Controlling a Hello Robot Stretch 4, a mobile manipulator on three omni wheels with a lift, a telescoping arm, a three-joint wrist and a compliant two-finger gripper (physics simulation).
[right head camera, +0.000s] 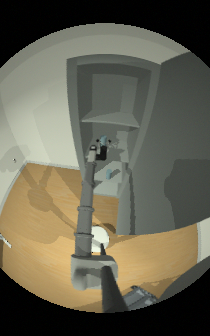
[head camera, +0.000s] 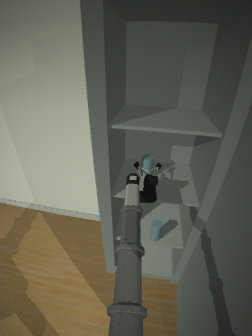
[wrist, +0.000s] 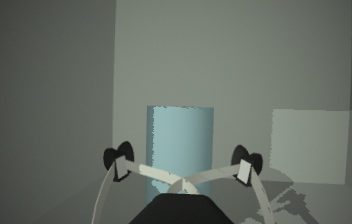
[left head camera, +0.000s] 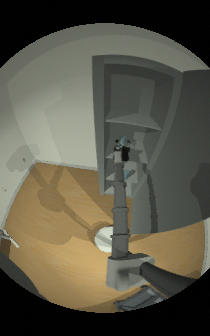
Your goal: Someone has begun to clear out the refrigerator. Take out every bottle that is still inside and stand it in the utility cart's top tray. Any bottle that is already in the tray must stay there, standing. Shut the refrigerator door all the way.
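Frame: origin at the robot's base, x ahead, y left, z up, level; millimetres.
Where they show: gripper, fingertip midpoint: [wrist: 182,156]; robot's base, origin of the base link: [right head camera: 94,238] [left head camera: 108,238].
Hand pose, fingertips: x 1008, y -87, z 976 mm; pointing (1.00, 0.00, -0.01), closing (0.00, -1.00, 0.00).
Note:
Each offset is from my fingertips to the top centre of the thing. Level surfaces: height alone.
A light blue bottle {20 mm back, 4 mm left, 58 mm up} [head camera: 147,160] [left head camera: 123,139] [right head camera: 103,139] [wrist: 181,135] stands upright on the refrigerator's middle shelf. My gripper [head camera: 148,165] [left head camera: 123,142] [right head camera: 103,142] [wrist: 182,156] is open, with one fingertip to each side of this bottle in the views and a gap on both sides. How deep the fingers reach is hard to tell. A second blue bottle {179 mm back, 87 mm right, 344 mm down} [head camera: 156,231] [left head camera: 127,174] [right head camera: 108,174] stands on the shelf below. The refrigerator [head camera: 95,125] is open, its door [head camera: 220,255] [left head camera: 175,200] [right head camera: 150,200] swung out on the right. The utility cart [left head camera: 136,299] [right head camera: 138,296] shows partly; its tray's contents are unclear.
The upper shelf {310 mm up} [head camera: 165,121] spans the refrigerator above the gripper. The refrigerator's left wall stands close on the left of the bottles. My telescoping arm [head camera: 129,270] [left head camera: 120,215] [right head camera: 85,215] reaches in through the opening, left of the open door. A round white disc [left head camera: 104,240] [right head camera: 101,237] is at floor level.

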